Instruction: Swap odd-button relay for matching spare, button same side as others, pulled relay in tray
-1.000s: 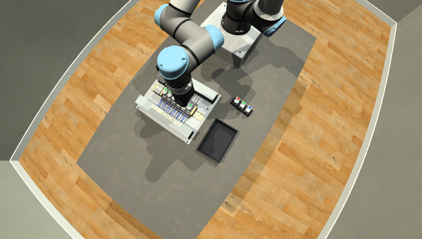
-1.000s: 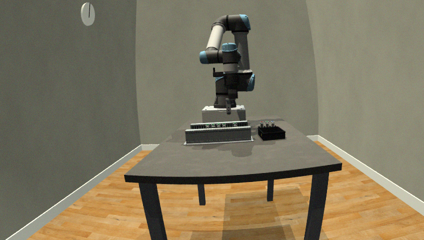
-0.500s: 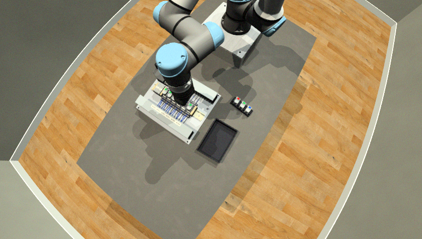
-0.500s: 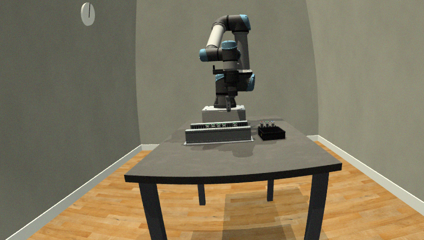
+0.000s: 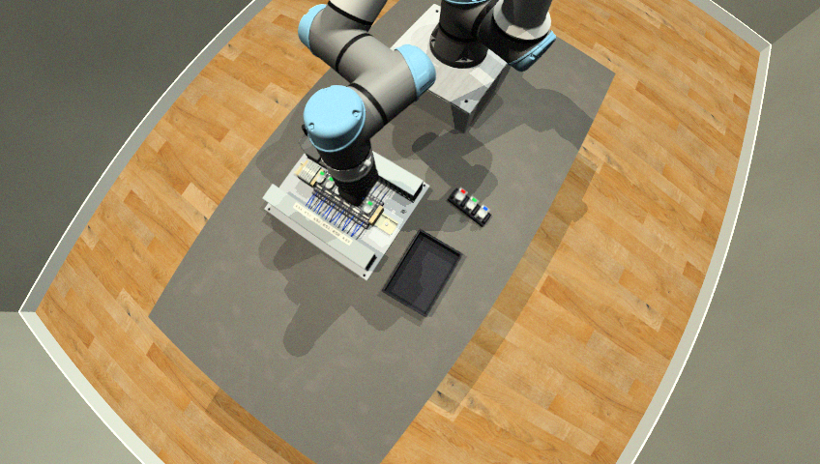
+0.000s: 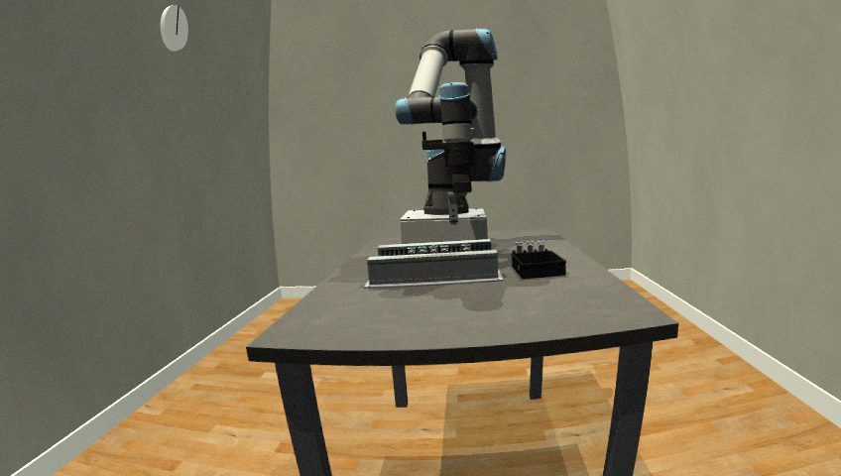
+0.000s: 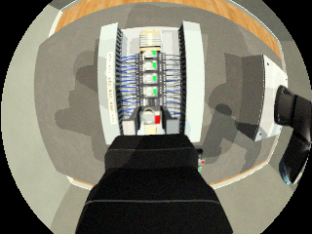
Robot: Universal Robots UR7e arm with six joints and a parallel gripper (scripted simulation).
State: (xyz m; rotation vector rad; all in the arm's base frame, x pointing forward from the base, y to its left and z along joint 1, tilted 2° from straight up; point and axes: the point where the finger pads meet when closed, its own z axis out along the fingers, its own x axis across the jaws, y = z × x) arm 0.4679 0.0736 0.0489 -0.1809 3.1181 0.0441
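Now: hand 30 mm short of the tray, 210 mm to the right of it and 130 mm above it. Also, from my hand: black spare holder: 160 mm behind, 200 mm to the left, 140 mm below; then panel: 10 mm ahead, 50 mm to the right, 150 mm below.
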